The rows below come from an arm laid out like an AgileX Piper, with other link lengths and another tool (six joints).
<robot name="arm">
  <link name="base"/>
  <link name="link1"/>
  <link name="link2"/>
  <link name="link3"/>
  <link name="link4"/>
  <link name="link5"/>
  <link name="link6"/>
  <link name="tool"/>
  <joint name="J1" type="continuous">
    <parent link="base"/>
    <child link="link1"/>
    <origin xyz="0 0 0.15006" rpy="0 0 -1.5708"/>
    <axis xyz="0 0 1"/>
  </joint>
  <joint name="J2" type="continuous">
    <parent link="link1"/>
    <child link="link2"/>
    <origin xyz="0 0 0" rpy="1.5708 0 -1.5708"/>
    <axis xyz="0 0 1"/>
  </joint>
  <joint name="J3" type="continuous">
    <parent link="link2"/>
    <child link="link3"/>
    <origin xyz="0.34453 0.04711 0" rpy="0 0 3.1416"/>
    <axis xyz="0 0 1"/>
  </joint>
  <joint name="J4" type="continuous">
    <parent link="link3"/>
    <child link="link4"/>
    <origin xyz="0.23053 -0.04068 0" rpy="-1.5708 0 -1.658"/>
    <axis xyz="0 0 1"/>
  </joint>
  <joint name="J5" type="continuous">
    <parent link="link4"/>
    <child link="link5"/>
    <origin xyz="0 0 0" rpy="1.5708 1.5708 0"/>
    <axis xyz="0 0 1"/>
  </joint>
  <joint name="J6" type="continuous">
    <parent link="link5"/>
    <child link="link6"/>
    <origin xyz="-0.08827 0 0" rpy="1.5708 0 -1.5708"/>
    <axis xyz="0 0 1"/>
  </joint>
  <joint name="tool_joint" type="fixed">
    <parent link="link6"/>
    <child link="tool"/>
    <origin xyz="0.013 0.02 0.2" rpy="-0.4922 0 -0.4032"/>
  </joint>
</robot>
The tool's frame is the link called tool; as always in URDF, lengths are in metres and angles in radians. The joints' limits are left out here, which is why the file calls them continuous.
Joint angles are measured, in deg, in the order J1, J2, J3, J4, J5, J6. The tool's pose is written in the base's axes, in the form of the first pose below.
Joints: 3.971 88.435 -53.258 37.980 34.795 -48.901
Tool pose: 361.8 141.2 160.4 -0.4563 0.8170 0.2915 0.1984
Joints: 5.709 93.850 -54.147 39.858 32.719 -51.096
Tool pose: 373.1 152.4 134.3 -0.4614 0.8157 0.3000 0.1783
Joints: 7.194 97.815 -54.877 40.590 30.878 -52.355
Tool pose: 380.6 159.9 113.3 -0.4673 0.8152 0.3011 0.1626
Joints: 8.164 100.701 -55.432 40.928 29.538 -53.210
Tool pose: 385.5 164.3 97.1 -0.4716 0.8153 0.3004 0.1506
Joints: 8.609 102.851 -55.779 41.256 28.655 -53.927
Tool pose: 388.6 165.9 84.3 -0.4730 0.8162 0.3003 0.1413
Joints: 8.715 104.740 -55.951 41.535 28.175 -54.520
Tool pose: 389.5 165.9 72.2 -0.4719 0.8178 0.3022 0.1311
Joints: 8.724 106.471 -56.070 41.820 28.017 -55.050
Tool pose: 388.7 165.8 60.7 -0.4702 0.8192 0.3058 0.1201
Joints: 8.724 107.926 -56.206 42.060 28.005 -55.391
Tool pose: 387.5 166.0 51.1 -0.4680 0.8203 0.3098 0.1107
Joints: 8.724 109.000 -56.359 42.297 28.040 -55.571
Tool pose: 386.8 166.4 44.4 -0.4656 0.8211 0.3133 0.1041
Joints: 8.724 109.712 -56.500 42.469 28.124 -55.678
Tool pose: 386.2 166.9 40.2 -0.4639 0.8216 0.3160 0.0999
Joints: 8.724 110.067 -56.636 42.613 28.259 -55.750
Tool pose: 386.1 167.5 38.4 -0.4631 0.8215 0.3179 0.0980
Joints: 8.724 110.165 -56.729 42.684 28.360 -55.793
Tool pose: 386.2 167.9 38.2 -0.4630 0.8213 0.3188 0.0976
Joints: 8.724 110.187 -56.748 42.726 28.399 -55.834
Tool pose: 386.1 168.1 38.1 -0.4631 0.8211 0.3191 0.0975
